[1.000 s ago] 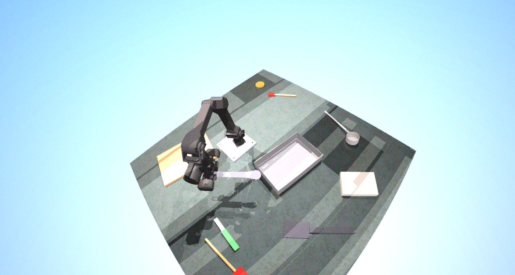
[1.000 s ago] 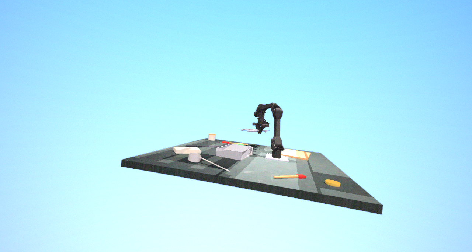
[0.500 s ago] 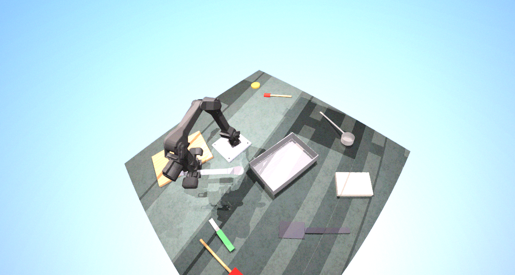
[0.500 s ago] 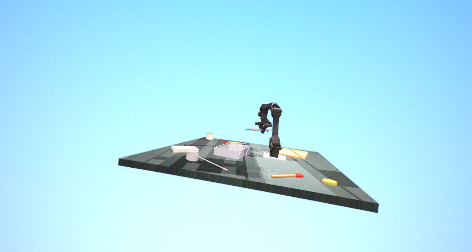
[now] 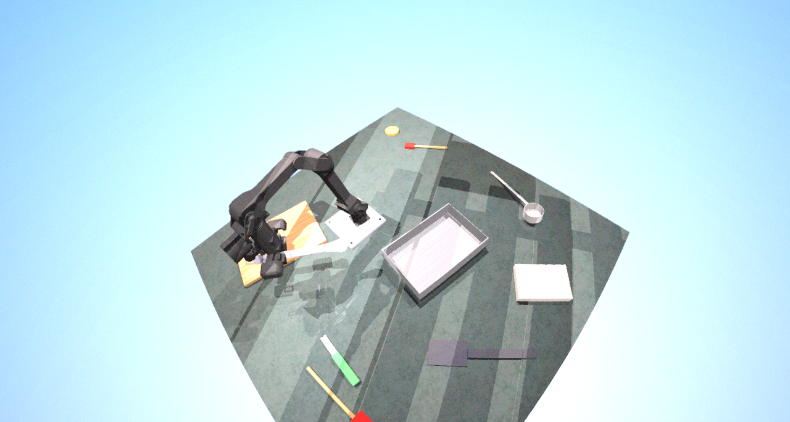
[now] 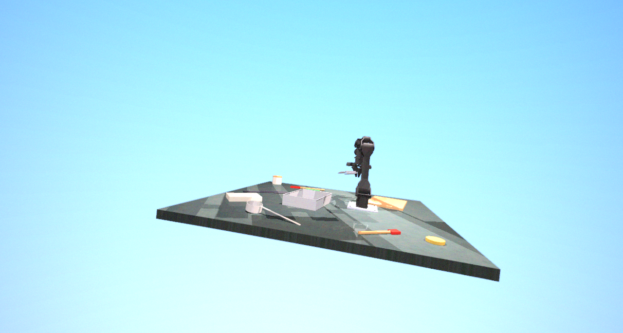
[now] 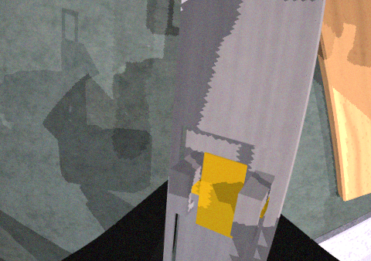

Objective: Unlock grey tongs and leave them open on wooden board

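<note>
The wooden board is 22 cm behind my gripper tip, 3 cm to the right of it and 15 cm below it. From my gripper tip the other things lie so: yellow lock piece 1 cm behind, 2 cm to the right, 4 cm above; then grey roasting tin 19 cm ahead, 44 cm to the left, 13 cm below; then red-headed tool 44 cm ahead, 8 cm to the right, 15 cm below.
</note>
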